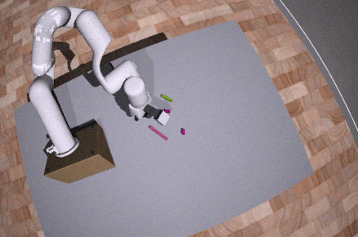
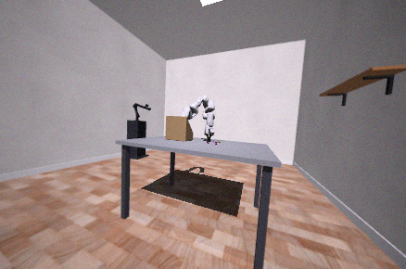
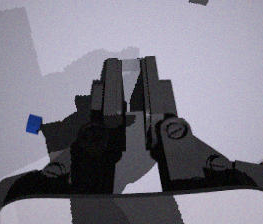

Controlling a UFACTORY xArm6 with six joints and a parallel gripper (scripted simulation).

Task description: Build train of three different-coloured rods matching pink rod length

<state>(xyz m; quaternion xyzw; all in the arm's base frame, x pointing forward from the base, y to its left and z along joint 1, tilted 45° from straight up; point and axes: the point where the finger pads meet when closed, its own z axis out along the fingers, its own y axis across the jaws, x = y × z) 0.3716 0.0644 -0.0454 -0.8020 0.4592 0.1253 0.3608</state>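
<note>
The lime rod is 120 mm ahead of my hand, 20 mm to the left of it and 30 mm below it. The rest, counted from my hand: pink rod 10 mm ahead, 100 mm to the right, 30 mm below; then grey rod 20 mm below.
</note>
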